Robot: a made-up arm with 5 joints.
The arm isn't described. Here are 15 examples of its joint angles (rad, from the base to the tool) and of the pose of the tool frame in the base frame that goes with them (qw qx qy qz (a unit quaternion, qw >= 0); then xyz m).
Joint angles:
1: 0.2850 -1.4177 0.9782 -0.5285 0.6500
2: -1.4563 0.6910 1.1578 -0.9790 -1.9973
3: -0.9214 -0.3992 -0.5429 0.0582 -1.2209
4: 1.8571 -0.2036 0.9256 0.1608 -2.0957
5: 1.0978 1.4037 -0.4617 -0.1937 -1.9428
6: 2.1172 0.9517 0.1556 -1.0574 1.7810
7: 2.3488 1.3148 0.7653 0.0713 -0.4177
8: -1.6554 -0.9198 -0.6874 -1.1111 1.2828
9: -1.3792 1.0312 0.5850 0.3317 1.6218
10: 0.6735 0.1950 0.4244 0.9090 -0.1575
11: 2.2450 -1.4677 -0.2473 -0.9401 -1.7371
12: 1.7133 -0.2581 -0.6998 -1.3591 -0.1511
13: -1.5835 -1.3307 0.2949 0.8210 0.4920
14: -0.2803 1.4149 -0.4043 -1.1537 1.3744
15: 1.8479 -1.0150 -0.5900 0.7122 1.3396
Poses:
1: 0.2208 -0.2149 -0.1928 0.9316 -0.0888 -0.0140 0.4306
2: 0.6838 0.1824 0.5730 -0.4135 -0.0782 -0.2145 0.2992
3: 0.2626 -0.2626 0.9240 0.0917 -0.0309 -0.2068 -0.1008
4: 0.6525 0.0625 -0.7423 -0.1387 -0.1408 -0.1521 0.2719
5: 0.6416 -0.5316 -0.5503 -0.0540 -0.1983 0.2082 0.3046
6: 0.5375 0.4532 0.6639 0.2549 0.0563 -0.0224 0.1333
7: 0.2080 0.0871 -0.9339 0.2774 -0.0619 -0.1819 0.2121
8: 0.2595 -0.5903 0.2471 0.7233 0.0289 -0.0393 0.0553
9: 0.5410 -0.0661 -0.8010 -0.2477 -0.1364 -0.0213 0.1540
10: 0.6099 0.3150 0.7270 0.0123 -0.0722 -0.1221 0.1658
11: 0.3254 0.4732 0.1220 -0.8095 -0.1838 -0.2146 0.3578
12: 0.4843 -0.4016 -0.2417 -0.7388 -0.0836 0.0612 0.5714
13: 0.6725 -0.5471 -0.2013 0.4559 0.0094 -0.1060 0.2853
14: 0.8840 0.1939 -0.1201 0.4080 0.1215 -0.0050 0.2874
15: 0.1677 0.4137 0.8036 0.3937 0.0406 -0.2262 0.2494
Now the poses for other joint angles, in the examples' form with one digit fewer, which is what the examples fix.
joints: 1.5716 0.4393 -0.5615 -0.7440 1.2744
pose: 0.342 0.620 0.666 0.235 -0.027 0.045 0.242
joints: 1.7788 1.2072 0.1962 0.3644 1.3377
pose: 0.636 -0.197 0.727 -0.169 0.084 -0.037 0.290
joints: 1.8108 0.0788 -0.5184 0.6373 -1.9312
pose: 0.937 -0.212 -0.231 0.156 0.020 -0.054 0.665
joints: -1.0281 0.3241 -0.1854 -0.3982 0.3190
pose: 0.832 -0.228 0.204 0.464 0.087 0.049 0.189
